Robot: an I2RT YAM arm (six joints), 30 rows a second.
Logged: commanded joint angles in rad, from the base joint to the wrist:
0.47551, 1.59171, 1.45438, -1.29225, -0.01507, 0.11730
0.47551, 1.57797, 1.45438, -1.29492, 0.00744, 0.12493
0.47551, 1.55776, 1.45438, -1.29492, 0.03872, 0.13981
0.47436, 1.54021, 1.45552, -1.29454, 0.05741, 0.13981
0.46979, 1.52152, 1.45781, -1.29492, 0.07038, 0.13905
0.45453, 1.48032, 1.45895, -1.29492, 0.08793, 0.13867
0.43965, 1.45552, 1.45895, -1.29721, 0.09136, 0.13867
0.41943, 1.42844, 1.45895, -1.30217, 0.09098, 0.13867
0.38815, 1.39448, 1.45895, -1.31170, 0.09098, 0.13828
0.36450, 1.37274, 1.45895, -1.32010, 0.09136, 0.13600
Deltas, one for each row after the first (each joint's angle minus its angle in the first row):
0.00000, -0.01374, 0.00000, -0.00267, 0.02251, 0.00763
0.00000, -0.03395, 0.00000, -0.00267, 0.05379, 0.02251
-0.00115, -0.05150, 0.00114, -0.00229, 0.07248, 0.02251
-0.00572, -0.07019, 0.00343, -0.00267, 0.08545, 0.02175
-0.02098, -0.11139, 0.00457, -0.00267, 0.10300, 0.02137
-0.03586, -0.13619, 0.00457, -0.00496, 0.10643, 0.02137
-0.05608, -0.16327, 0.00457, -0.00992, 0.10605, 0.02137
-0.08736, -0.19723, 0.00457, -0.01945, 0.10605, 0.02098
-0.11101, -0.21897, 0.00457, -0.02785, 0.10643, 0.01870

